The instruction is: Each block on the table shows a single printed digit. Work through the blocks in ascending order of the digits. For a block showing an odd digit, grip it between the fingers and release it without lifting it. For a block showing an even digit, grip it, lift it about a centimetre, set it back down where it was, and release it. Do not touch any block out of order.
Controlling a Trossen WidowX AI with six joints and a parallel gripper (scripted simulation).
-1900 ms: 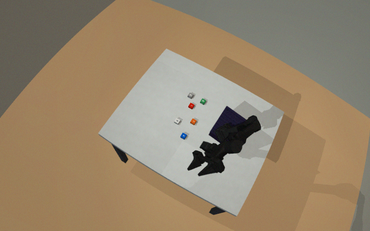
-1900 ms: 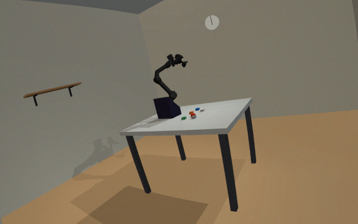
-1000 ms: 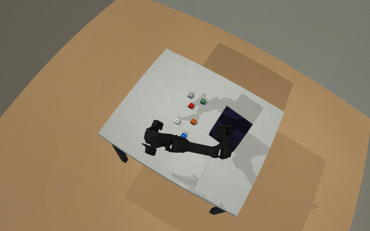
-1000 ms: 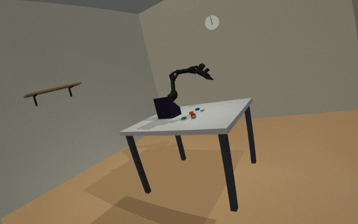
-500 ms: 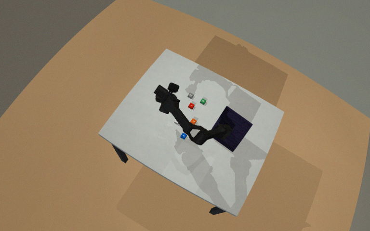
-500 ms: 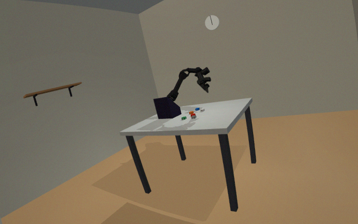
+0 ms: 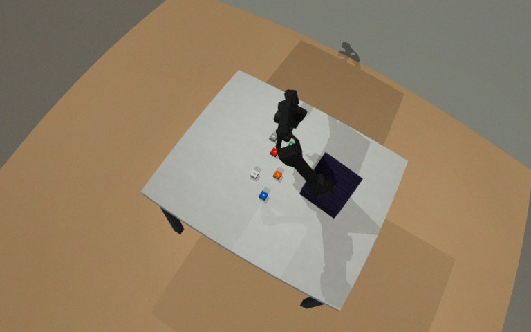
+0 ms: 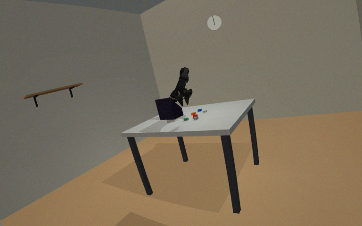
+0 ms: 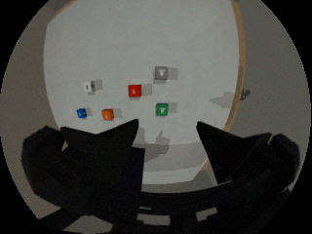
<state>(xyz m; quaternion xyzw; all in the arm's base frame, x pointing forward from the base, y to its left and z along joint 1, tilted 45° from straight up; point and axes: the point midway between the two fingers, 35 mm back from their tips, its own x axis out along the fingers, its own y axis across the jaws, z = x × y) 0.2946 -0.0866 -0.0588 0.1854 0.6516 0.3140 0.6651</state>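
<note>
Now: gripper tip 2 cm short of the red block, 8 cm to the right of it and 12 cm above it. From my gripper tip the other things lie so: green block: 2 cm behind, 1 cm to the right, 12 cm below; then grey block: 8 cm ahead, 2 cm to the left, 12 cm below; then orange block: 7 cm behind, 16 cm to the left, 12 cm below.
</note>
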